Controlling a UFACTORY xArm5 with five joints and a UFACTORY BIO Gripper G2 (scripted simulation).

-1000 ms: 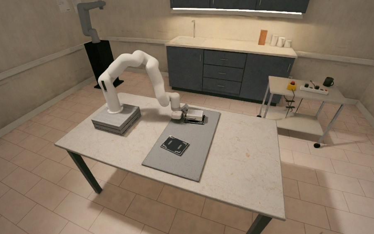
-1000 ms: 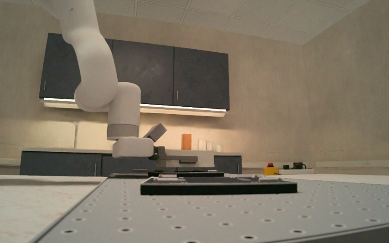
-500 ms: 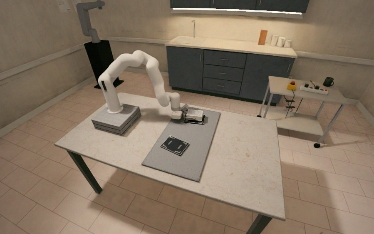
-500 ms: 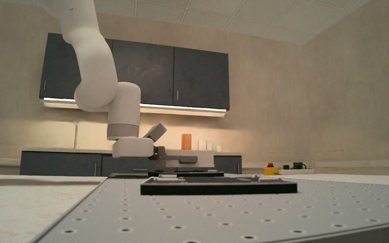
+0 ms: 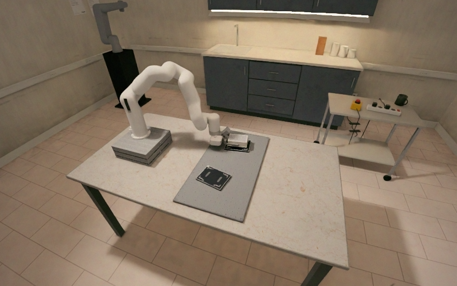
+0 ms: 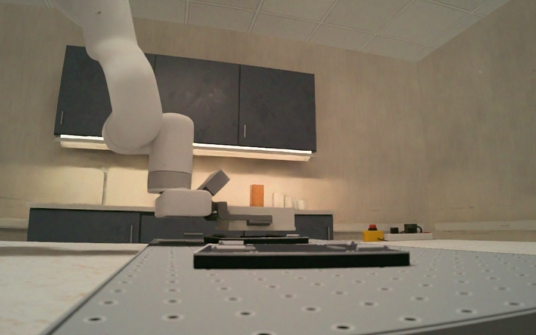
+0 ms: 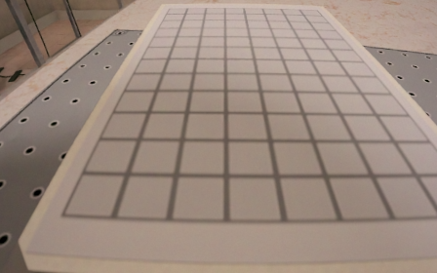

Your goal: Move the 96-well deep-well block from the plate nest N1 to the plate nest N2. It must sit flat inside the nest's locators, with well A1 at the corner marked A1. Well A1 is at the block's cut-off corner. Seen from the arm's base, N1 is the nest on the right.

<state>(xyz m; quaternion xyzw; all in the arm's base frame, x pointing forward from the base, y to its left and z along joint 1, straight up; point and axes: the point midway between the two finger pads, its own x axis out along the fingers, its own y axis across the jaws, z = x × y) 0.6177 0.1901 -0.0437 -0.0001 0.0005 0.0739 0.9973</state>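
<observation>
Right now my hand is 1 cm short of the white 96-well deep-well block. From my hand the other things lie so: A1 mark (7 cm behind, 4 cm to the left, 3 cm below); then black plate nest (3 cm behind, 33 cm to the right, 4 cm below).
</observation>
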